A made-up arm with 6 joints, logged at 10 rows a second.
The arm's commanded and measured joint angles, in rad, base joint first. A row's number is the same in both.
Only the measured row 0 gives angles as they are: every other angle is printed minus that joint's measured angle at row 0.
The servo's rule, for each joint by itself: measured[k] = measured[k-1] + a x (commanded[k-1-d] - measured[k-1]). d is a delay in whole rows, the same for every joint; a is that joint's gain. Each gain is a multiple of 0.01, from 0.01 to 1. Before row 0 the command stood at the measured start. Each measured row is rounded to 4 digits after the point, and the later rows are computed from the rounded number. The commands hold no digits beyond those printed.
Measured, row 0:
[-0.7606 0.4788 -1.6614 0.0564 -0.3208 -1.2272]
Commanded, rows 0 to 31:
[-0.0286 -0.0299 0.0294 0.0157 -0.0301 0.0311]
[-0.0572 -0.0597 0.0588 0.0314 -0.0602 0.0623]
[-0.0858 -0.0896 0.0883 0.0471 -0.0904 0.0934]
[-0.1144 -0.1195 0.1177 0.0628 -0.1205 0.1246]
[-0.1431 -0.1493 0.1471 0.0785 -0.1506 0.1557]
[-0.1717 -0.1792 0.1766 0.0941 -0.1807 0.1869]
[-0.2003 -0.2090 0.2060 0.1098 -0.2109 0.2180]
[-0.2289 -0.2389 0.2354 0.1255 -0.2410 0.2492]
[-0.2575 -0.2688 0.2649 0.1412 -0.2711 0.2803]
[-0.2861 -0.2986 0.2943 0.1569 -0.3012 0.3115]
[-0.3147 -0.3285 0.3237 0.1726 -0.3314 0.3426]
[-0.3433 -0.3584 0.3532 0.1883 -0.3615 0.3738]
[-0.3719 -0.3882 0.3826 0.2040 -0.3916 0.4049]
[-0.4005 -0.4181 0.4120 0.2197 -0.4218 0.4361]
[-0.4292 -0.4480 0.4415 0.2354 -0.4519 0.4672]
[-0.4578 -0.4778 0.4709 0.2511 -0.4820 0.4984]
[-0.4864 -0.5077 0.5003 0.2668 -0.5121 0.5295]
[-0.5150 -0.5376 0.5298 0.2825 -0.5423 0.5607]
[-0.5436 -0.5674 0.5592 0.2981 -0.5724 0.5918]
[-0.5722 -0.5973 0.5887 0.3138 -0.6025 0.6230]
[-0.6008 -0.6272 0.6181 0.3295 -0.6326 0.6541]
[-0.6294 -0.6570 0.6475 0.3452 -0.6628 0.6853]
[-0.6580 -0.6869 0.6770 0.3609 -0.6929 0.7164]
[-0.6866 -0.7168 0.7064 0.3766 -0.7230 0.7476]
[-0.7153 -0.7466 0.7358 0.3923 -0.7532 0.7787]
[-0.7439 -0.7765 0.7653 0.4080 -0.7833 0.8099]
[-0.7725 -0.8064 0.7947 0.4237 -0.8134 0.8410]
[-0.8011 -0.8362 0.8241 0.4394 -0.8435 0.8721]
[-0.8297 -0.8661 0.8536 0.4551 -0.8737 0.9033]
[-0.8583 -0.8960 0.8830 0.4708 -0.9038 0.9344]
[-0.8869 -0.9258 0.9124 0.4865 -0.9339 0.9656]
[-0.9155 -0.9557 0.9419 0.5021 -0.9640 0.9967]
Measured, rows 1 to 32:
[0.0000 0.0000 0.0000 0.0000 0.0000 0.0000]
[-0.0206 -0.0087 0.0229 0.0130 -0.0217 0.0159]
[-0.0470 -0.0235 0.0509 0.0283 -0.0494 0.0396]
[-0.0749 -0.0427 0.0801 0.0439 -0.0789 0.0670]
[-0.1033 -0.0650 0.1094 0.0596 -0.1089 0.0964]
[-0.1320 -0.0894 0.1388 0.0753 -0.1389 0.1266]
[-0.1606 -0.1154 0.1683 0.0909 -0.1690 0.1574]
[-0.1892 -0.1425 0.1977 0.1066 -0.1992 0.1883]
[-0.2178 -0.1705 0.2271 0.1223 -0.2293 0.2194]
[-0.2464 -0.1990 0.2566 0.1380 -0.2594 0.2505]
[-0.2750 -0.2279 0.2860 0.1537 -0.2895 0.2816]
[-0.3036 -0.2571 0.3154 0.1694 -0.3197 0.3127]
[-0.3322 -0.2865 0.3449 0.1851 -0.3498 0.3439]
[-0.3608 -0.3160 0.3743 0.2008 -0.3799 0.3750]
[-0.3894 -0.3456 0.4037 0.2165 -0.4101 0.4062]
[-0.4181 -0.3753 0.4332 0.2322 -0.4402 0.4373]
[-0.4467 -0.4050 0.4626 0.2479 -0.4703 0.4685]
[-0.4753 -0.4348 0.4920 0.2636 -0.5004 0.4996]
[-0.5039 -0.4646 0.5215 0.2793 -0.5306 0.5308]
[-0.5325 -0.4944 0.5509 0.2949 -0.5607 0.5619]
[-0.5611 -0.5242 0.5804 0.3106 -0.5908 0.5931]
[-0.5897 -0.5541 0.6098 0.3263 -0.6209 0.6242]
[-0.6183 -0.5839 0.6392 0.3420 -0.6511 0.6554]
[-0.6469 -0.6138 0.6687 0.3577 -0.6812 0.6865]
[-0.6755 -0.6437 0.6981 0.3734 -0.7113 0.7177]
[-0.7042 -0.6735 0.7275 0.3891 -0.7415 0.7488]
[-0.7328 -0.7034 0.7570 0.4048 -0.7716 0.7800]
[-0.7614 -0.7333 0.7864 0.4205 -0.8017 0.8111]
[-0.7900 -0.7631 0.8158 0.4362 -0.8318 0.8422]
[-0.8186 -0.7930 0.8453 0.4519 -0.8620 0.8734]
[-0.8472 -0.8229 0.8747 0.4676 -0.8921 0.9045]
[-0.8758 -0.8527 0.9041 0.4833 -0.9222 0.9357]
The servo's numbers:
d 1
a 0.72 0.29 0.78 0.83 0.72 0.51

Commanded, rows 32 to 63:
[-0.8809 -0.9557 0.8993 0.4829 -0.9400 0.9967]
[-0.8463 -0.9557 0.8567 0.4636 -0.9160 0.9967]
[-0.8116 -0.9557 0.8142 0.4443 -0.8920 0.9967]
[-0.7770 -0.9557 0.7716 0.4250 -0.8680 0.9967]
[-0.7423 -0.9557 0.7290 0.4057 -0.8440 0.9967]
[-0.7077 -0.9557 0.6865 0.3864 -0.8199 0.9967]
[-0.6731 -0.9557 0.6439 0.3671 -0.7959 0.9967]
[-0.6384 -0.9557 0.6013 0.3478 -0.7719 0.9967]
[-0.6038 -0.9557 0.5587 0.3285 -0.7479 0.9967]
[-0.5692 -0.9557 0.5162 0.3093 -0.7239 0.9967]
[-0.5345 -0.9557 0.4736 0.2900 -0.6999 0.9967]
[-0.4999 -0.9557 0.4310 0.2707 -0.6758 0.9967]
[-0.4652 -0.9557 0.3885 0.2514 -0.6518 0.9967]
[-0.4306 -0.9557 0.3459 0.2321 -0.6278 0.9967]
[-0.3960 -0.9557 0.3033 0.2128 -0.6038 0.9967]
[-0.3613 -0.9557 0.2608 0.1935 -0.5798 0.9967]
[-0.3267 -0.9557 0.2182 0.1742 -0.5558 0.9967]
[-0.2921 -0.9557 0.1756 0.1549 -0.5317 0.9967]
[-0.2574 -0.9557 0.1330 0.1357 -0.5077 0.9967]
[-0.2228 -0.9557 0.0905 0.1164 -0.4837 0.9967]
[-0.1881 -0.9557 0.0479 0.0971 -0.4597 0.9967]
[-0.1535 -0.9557 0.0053 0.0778 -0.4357 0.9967]
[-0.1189 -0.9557 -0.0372 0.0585 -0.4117 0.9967]
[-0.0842 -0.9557 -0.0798 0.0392 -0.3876 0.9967]
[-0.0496 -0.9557 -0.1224 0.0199 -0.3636 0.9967]
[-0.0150 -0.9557 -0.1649 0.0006 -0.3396 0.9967]
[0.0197 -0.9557 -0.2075 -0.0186 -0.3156 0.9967]
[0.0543 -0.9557 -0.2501 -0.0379 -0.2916 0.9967]
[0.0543 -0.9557 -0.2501 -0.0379 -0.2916 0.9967]
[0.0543 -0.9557 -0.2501 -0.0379 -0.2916 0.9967]
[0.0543 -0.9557 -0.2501 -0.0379 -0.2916 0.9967]
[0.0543 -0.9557 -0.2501 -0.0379 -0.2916 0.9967]
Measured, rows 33 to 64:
[-0.9044 -0.8826 0.9336 0.4989 -0.9523 0.9668]
[-0.8875 -0.9038 0.9068 0.4856 -0.9434 0.9820]
[-0.8578 -0.9189 0.8677 0.4673 -0.9237 0.9895]
[-0.8245 -0.9296 0.8260 0.4482 -0.9009 0.9932]
[-0.7903 -0.9372 0.7836 0.4289 -0.8772 0.9950]
[-0.7557 -0.9426 0.7410 0.4096 -0.8533 0.9959]
[-0.7211 -0.9464 0.6985 0.3903 -0.8293 0.9963]
[-0.6865 -0.9491 0.6559 0.3710 -0.8053 0.9965]
[-0.6519 -0.9510 0.6133 0.3517 -0.7813 0.9966]
[-0.6173 -0.9524 0.5707 0.3324 -0.7573 0.9967]
[-0.5827 -0.9534 0.5282 0.3132 -0.7333 0.9967]
[-0.5480 -0.9541 0.4856 0.2939 -0.7093 0.9967]
[-0.5134 -0.9546 0.4430 0.2746 -0.6852 0.9967]
[-0.4787 -0.9549 0.4005 0.2553 -0.6612 0.9967]
[-0.4441 -0.9551 0.3579 0.2360 -0.6372 0.9967]
[-0.4095 -0.9553 0.3153 0.2167 -0.6132 0.9967]
[-0.3748 -0.9554 0.2728 0.1974 -0.5892 0.9967]
[-0.3402 -0.9555 0.2302 0.1781 -0.5652 0.9967]
[-0.3056 -0.9556 0.1876 0.1588 -0.5411 0.9967]
[-0.2709 -0.9556 0.1450 0.1396 -0.5171 0.9967]
[-0.2363 -0.9556 0.1025 0.1203 -0.4931 0.9967]
[-0.2016 -0.9556 0.0599 0.1010 -0.4691 0.9967]
[-0.1670 -0.9556 0.0173 0.0817 -0.4451 0.9967]
[-0.1324 -0.9556 -0.0252 0.0624 -0.4211 0.9967]
[-0.0977 -0.9556 -0.0678 0.0431 -0.3970 0.9967]
[-0.0631 -0.9556 -0.1104 0.0238 -0.3730 0.9967]
[-0.0285 -0.9556 -0.1529 0.0045 -0.3490 0.9967]
[0.0062 -0.9556 -0.1955 -0.0147 -0.3250 0.9967]
[0.0408 -0.9556 -0.2381 -0.0340 -0.3010 0.9967]
[0.0505 -0.9556 -0.2475 -0.0372 -0.2942 0.9967]
[0.0532 -0.9556 -0.2495 -0.0378 -0.2923 0.9967]
[0.0540 -0.9556 -0.2500 -0.0379 -0.2918 0.9967]

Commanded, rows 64 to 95:
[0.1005 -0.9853 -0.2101 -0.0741 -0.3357 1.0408]
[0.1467 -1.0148 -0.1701 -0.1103 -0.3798 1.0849]
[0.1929 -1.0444 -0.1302 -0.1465 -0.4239 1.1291]
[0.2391 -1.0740 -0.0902 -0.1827 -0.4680 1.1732]
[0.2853 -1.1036 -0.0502 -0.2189 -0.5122 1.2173]
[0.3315 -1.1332 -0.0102 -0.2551 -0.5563 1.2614]
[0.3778 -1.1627 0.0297 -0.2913 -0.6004 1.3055]
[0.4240 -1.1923 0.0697 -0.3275 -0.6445 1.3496]
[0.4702 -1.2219 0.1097 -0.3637 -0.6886 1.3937]
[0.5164 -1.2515 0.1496 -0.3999 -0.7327 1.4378]
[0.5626 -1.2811 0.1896 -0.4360 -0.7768 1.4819]
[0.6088 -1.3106 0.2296 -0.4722 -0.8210 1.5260]
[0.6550 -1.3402 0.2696 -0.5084 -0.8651 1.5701]
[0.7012 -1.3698 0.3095 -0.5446 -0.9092 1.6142]
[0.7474 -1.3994 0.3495 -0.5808 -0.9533 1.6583]
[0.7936 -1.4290 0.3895 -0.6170 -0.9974 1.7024]
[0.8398 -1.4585 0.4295 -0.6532 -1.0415 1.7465]
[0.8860 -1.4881 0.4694 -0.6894 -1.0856 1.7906]
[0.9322 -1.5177 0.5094 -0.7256 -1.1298 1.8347]
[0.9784 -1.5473 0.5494 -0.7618 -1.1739 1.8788]
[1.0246 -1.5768 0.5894 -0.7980 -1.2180 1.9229]
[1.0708 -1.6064 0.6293 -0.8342 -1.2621 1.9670]
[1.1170 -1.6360 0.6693 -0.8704 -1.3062 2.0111]
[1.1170 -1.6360 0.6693 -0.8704 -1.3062 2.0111]
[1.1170 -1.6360 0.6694 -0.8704 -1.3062 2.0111]
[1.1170 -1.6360 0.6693 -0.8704 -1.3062 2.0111]
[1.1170 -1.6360 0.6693 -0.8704 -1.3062 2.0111]
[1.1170 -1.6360 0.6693 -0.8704 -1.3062 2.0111]
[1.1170 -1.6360 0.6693 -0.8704 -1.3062 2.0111]
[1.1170 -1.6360 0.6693 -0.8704 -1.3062 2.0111]
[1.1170 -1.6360 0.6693 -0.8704 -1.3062 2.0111]
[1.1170 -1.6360 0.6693 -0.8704 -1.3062 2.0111]
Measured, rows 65 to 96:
[0.0542 -0.9556 -0.2501 -0.0379 -0.2917 0.9967]
[0.0875 -0.9642 -0.2189 -0.0679 -0.3234 1.0192]
[0.1301 -0.9789 -0.1808 -0.1031 -0.3640 1.0527]
[0.1753 -0.9979 -0.1413 -0.1391 -0.4071 1.0917]
[0.2212 -1.0200 -0.1014 -0.1753 -0.4509 1.1333]
[0.2674 -1.0442 -0.0615 -0.2115 -0.4950 1.1761]
[0.3136 -1.0700 -0.0215 -0.2477 -0.5391 1.2196]
[0.3598 -1.0969 0.0184 -0.2839 -0.5832 1.2634]
[0.4060 -1.1246 0.0584 -0.3201 -0.6273 1.3074]
[0.4522 -1.1528 0.0984 -0.3563 -0.6714 1.3514]
[0.4984 -1.1814 0.1383 -0.3925 -0.7155 1.3955]
[0.5446 -1.2103 0.1783 -0.4286 -0.7596 1.4396]
[0.5908 -1.2394 0.2183 -0.4648 -0.8038 1.4837]
[0.6370 -1.2686 0.2583 -0.5010 -0.8479 1.5278]
[0.6832 -1.2979 0.2982 -0.5372 -0.8920 1.5719]
[0.7294 -1.3273 0.3382 -0.5734 -0.9361 1.6160]
[0.7756 -1.3568 0.3782 -0.6096 -0.9802 1.6601]
[0.8218 -1.3863 0.4182 -0.6458 -1.0243 1.7042]
[0.8680 -1.4158 0.4581 -0.6820 -1.0684 1.7483]
[0.9142 -1.4454 0.4981 -0.7182 -1.1126 1.7924]
[0.9604 -1.4750 0.5381 -0.7544 -1.1567 1.8365]
[1.0066 -1.5045 0.5781 -0.7906 -1.2008 1.8806]
[1.0528 -1.5341 0.6180 -0.8268 -1.2449 1.9247]
[1.0990 -1.5637 0.6580 -0.8630 -1.2890 1.9688]
[1.1120 -1.5847 0.6668 -0.8691 -1.3014 1.9904]
[1.1156 -1.5996 0.6688 -0.8702 -1.3049 2.0010]
[1.1166 -1.6102 0.6692 -0.8704 -1.3058 2.0062]
[1.1169 -1.6177 0.6693 -0.8704 -1.3061 2.0087]
[1.1170 -1.6230 0.6693 -0.8704 -1.3062 2.0099]
[1.1170 -1.6268 0.6693 -0.8704 -1.3062 2.0105]
[1.1170 -1.6295 0.6693 -0.8704 -1.3062 2.0108]
[1.1170 -1.6314 0.6693 -0.8704 -1.3062 2.0110]

